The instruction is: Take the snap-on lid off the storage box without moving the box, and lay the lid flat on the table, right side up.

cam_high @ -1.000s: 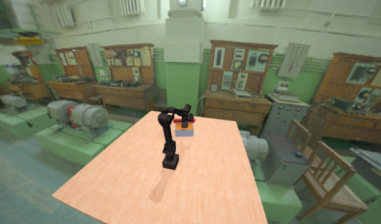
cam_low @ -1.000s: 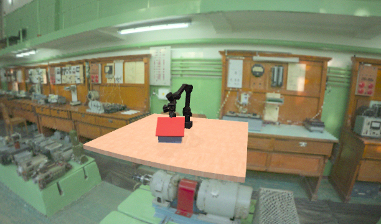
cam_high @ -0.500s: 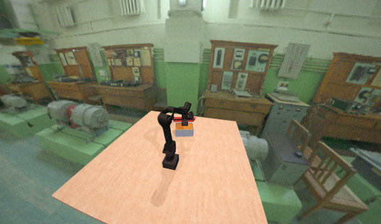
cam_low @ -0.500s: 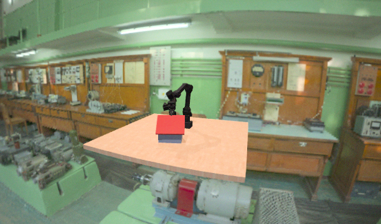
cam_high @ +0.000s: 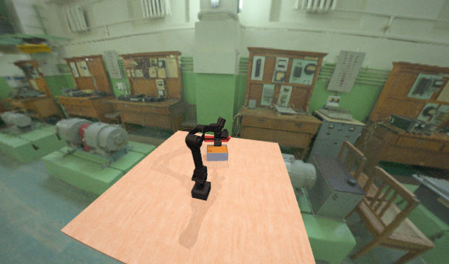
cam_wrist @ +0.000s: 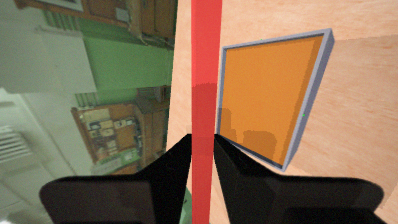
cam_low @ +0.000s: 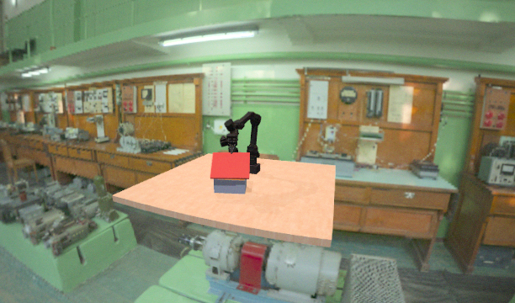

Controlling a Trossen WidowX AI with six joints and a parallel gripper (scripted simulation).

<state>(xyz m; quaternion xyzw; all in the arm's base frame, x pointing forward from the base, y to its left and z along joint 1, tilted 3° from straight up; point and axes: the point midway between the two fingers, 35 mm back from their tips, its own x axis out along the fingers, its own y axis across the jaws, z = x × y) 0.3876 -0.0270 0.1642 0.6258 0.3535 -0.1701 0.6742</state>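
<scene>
Now: the red lid 6 cm ahead of my gripper tip, 2 cm to the left of it and 5 cm below it. Also, from my gripper tip: storage box 3 cm ahead, 18 cm below.
</scene>
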